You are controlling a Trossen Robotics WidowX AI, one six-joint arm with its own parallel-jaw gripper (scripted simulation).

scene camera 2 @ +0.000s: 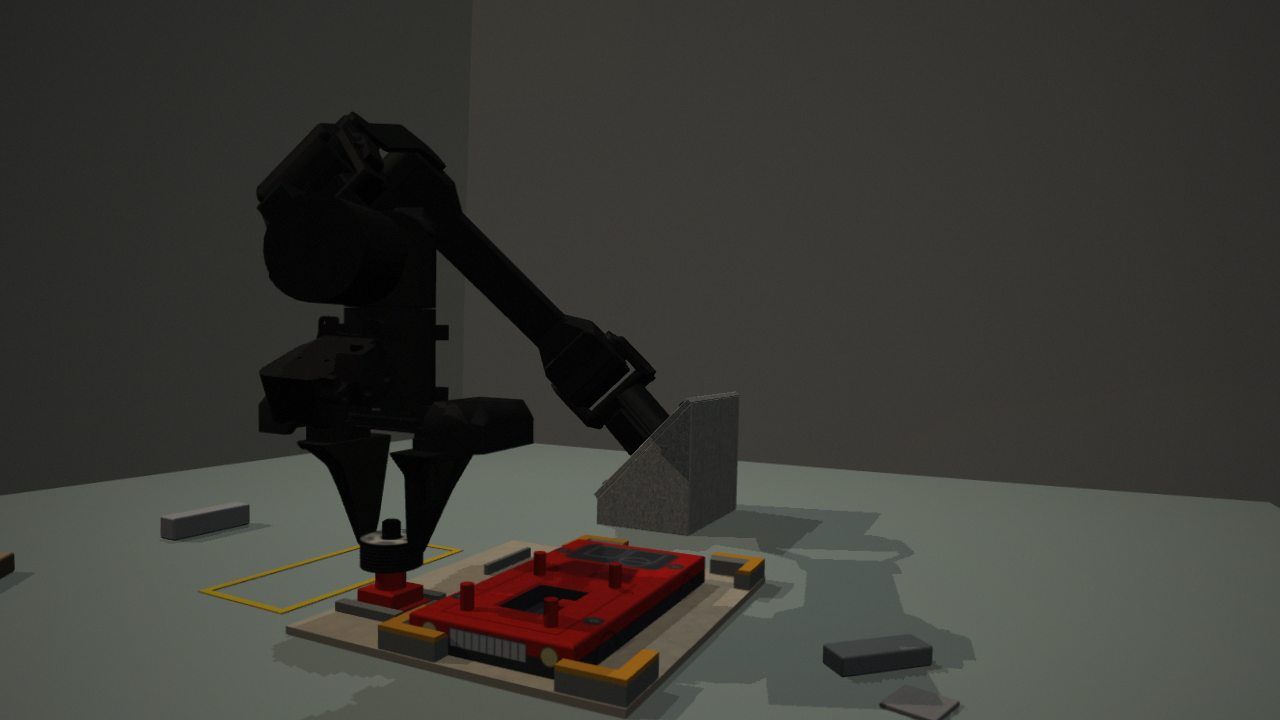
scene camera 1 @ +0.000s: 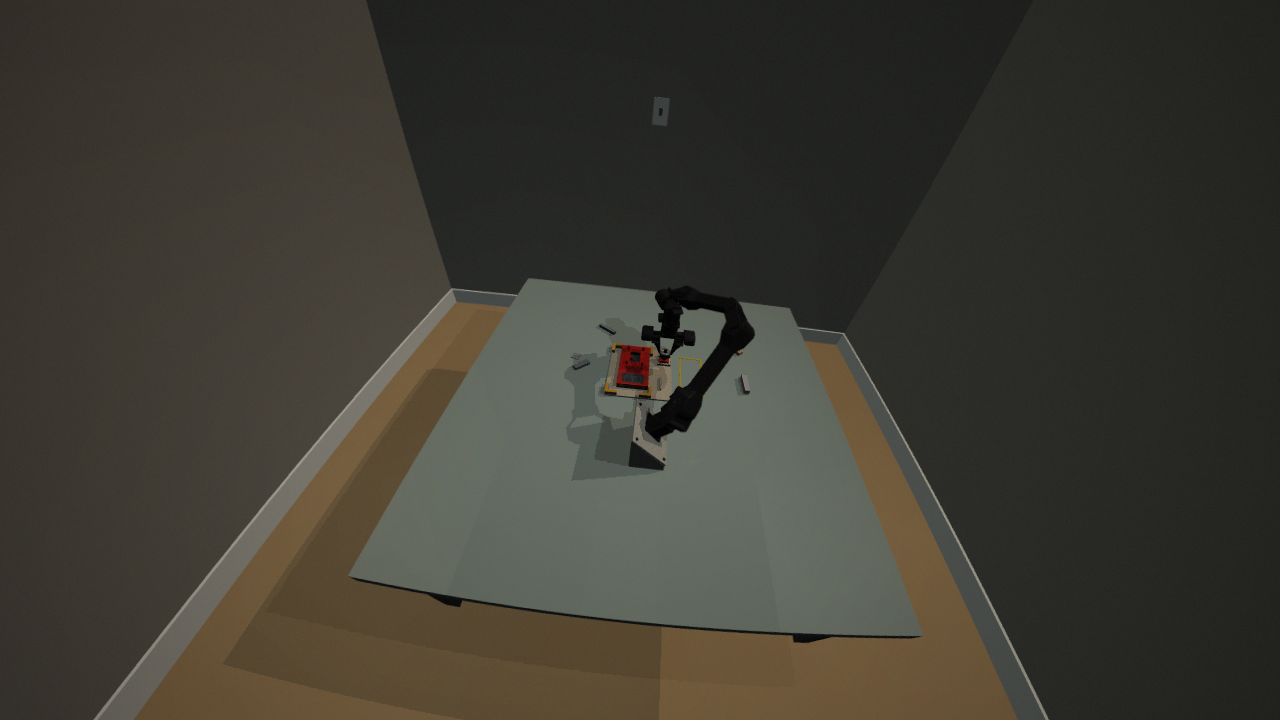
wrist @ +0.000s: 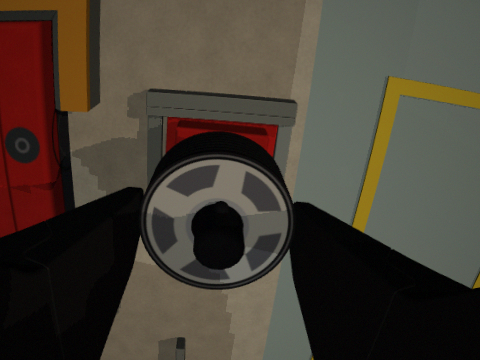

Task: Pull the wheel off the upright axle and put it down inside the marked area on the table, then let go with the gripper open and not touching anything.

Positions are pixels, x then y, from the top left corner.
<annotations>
my gripper: scene camera 2; scene camera 1 665, 353; wrist
same spot on my gripper: [wrist: 353, 290] = [scene camera 2: 356, 485]
</annotations>
